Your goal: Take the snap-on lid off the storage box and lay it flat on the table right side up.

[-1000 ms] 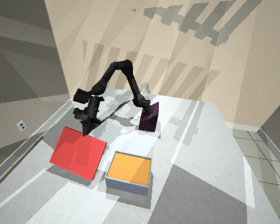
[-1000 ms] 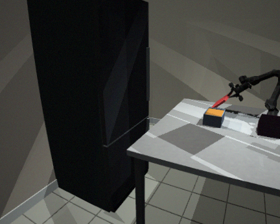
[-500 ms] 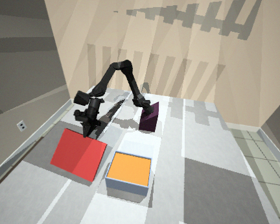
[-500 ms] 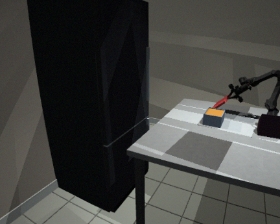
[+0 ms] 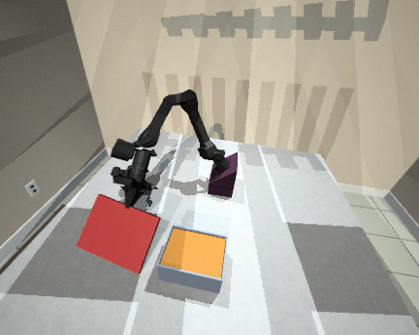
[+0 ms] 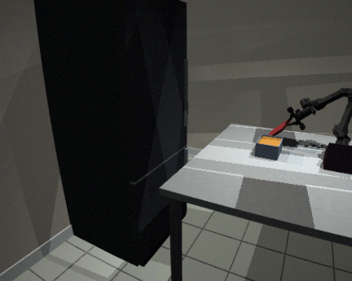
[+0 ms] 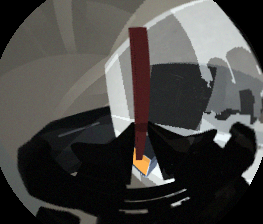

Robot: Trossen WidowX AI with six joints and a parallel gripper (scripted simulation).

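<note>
Right now my gripper tip is 6 cm short of the lid, 6 cm above it and 2 cm to the left of it. The rest, counted from my gripper tip: storage box: 25 cm to the left, 10 cm below, 7 cm ahead.
</note>
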